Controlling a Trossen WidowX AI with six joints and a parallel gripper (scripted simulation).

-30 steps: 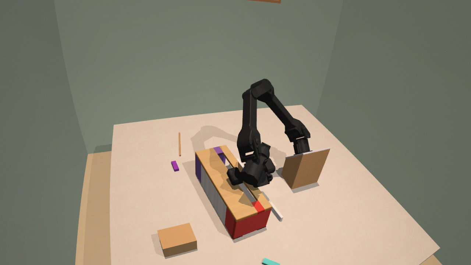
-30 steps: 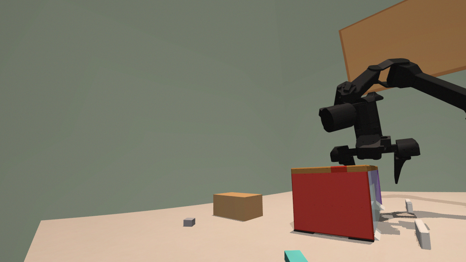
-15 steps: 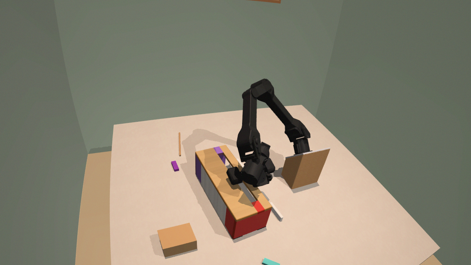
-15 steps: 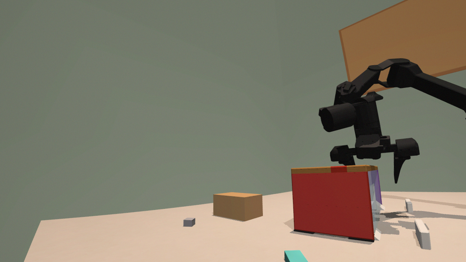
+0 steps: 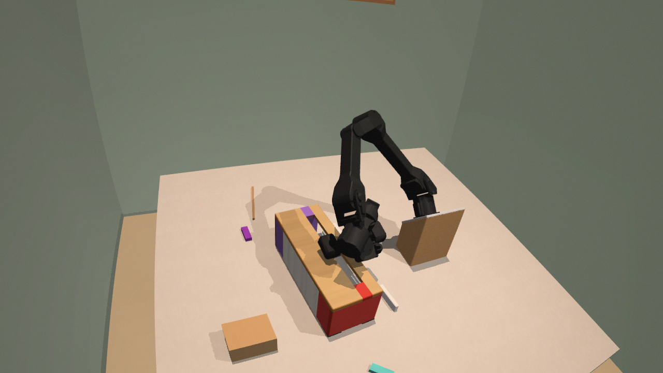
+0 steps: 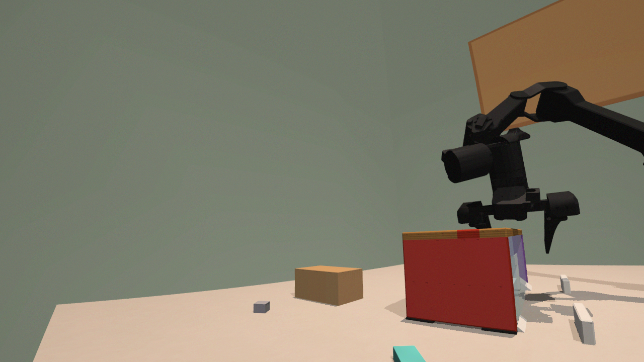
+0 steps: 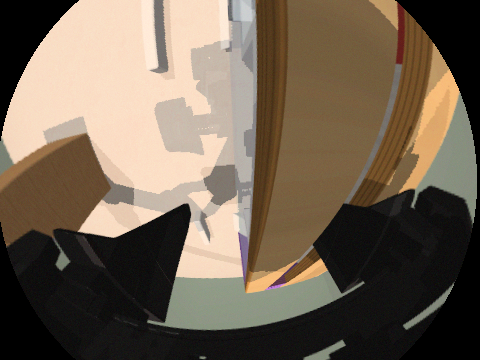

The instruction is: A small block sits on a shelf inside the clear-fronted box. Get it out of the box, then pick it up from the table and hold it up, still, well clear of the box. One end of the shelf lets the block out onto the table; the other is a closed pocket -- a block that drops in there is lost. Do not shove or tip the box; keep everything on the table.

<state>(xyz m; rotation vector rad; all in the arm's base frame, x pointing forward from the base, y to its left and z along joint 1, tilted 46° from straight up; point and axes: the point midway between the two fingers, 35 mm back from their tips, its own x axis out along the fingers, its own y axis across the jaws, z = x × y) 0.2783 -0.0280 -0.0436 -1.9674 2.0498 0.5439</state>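
Right now my gripper tip is 6 cm short of the tan block and 2 cm to the left of it. Round my gripper tip: long box (4 cm ahead, 2 cm below); then teal block (35 cm to the left, 8 cm below, 6 cm ahead); then purple block (25 cm to the right, 23 cm ahead, 8 cm below).
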